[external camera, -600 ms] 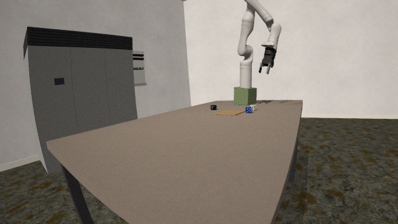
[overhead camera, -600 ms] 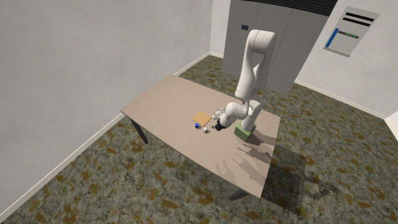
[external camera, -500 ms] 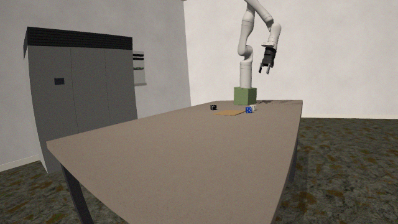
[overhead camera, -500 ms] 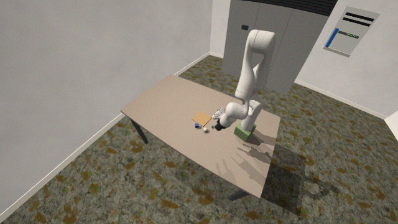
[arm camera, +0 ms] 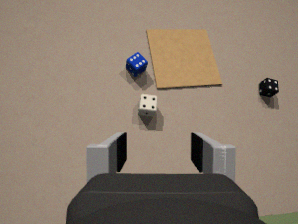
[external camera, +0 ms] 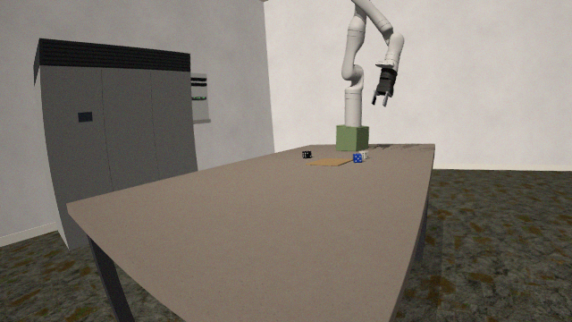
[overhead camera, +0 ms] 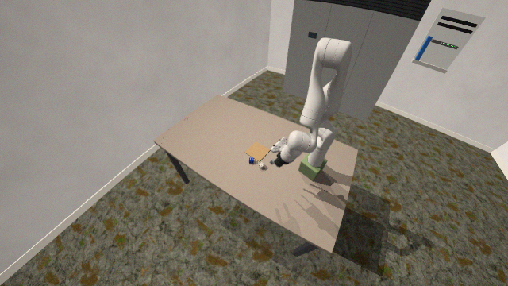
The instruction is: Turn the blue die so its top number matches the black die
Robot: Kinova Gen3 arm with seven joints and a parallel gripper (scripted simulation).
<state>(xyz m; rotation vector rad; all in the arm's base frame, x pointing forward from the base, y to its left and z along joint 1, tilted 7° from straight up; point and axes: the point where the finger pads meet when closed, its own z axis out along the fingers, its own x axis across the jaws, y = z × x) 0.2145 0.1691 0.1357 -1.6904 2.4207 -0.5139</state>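
The black die is 70 mm ahead of my hand, 340 mm to the right of it and 220 mm below it. Round my hand: white die 100 mm ahead, 70 mm to the right, 220 mm below; then tan mat 190 mm ahead, 180 mm to the right, 230 mm below; then blue die 190 mm ahead, 80 mm to the right, 220 mm below.
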